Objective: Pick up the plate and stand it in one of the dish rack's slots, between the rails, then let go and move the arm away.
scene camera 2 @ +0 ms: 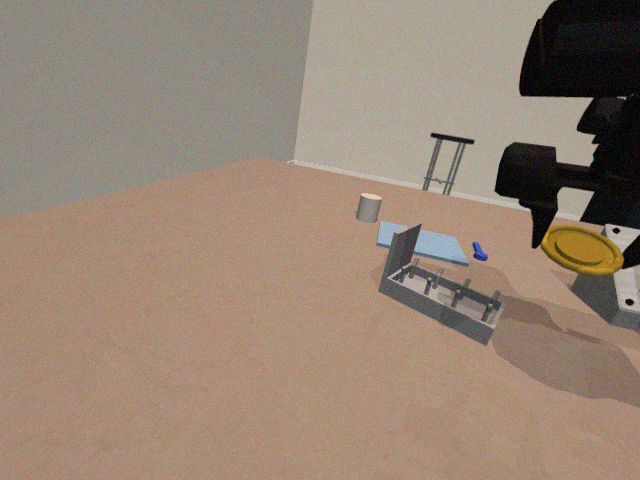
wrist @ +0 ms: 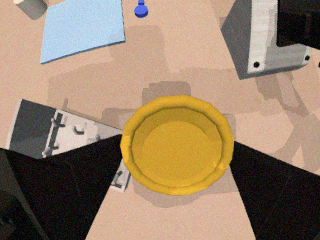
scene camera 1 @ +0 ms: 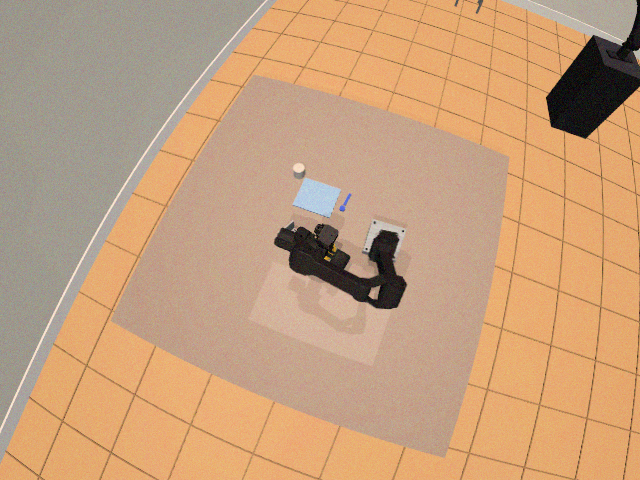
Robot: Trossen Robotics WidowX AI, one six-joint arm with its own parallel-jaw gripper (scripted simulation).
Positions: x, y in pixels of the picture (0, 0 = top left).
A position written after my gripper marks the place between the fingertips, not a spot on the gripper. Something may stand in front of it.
Scene:
My gripper [scene camera 2: 574, 255] carries a yellow plate [scene camera 2: 581, 250].

